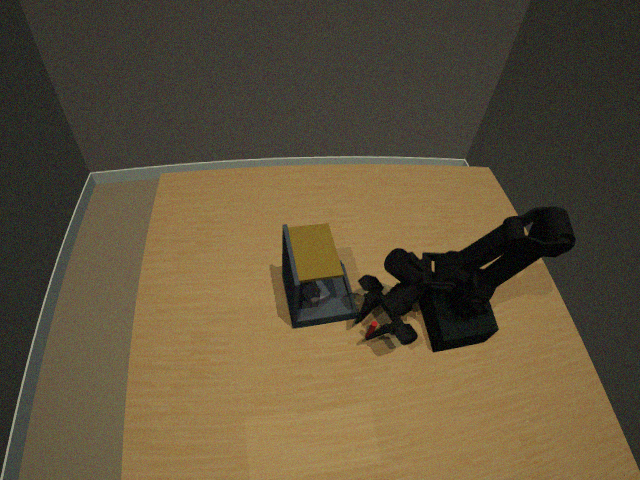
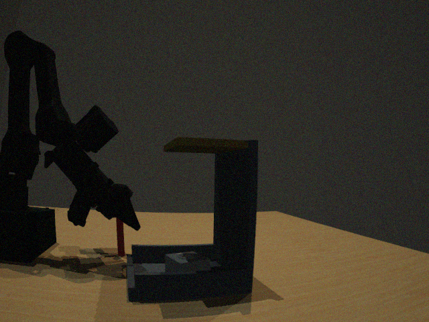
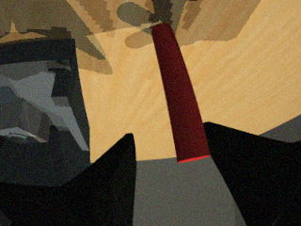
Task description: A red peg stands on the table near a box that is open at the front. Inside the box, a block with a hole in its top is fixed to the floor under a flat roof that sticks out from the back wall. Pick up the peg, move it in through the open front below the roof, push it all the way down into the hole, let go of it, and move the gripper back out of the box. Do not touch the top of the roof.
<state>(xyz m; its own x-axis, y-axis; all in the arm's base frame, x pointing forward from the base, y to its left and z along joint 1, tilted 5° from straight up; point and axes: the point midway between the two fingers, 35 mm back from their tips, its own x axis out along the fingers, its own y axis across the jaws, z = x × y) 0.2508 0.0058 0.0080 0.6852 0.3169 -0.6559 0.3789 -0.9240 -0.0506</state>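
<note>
My gripper tip is now 30 mm past the red peg, 20 mm above it and 10 mm to the left of it. The rest, counted from my gripper tip: back wall 160 mm ahead, 130 mm to the right, 50 mm above; yellow roof 150 mm above, 130 mm to the right, 110 mm ahead.
</note>
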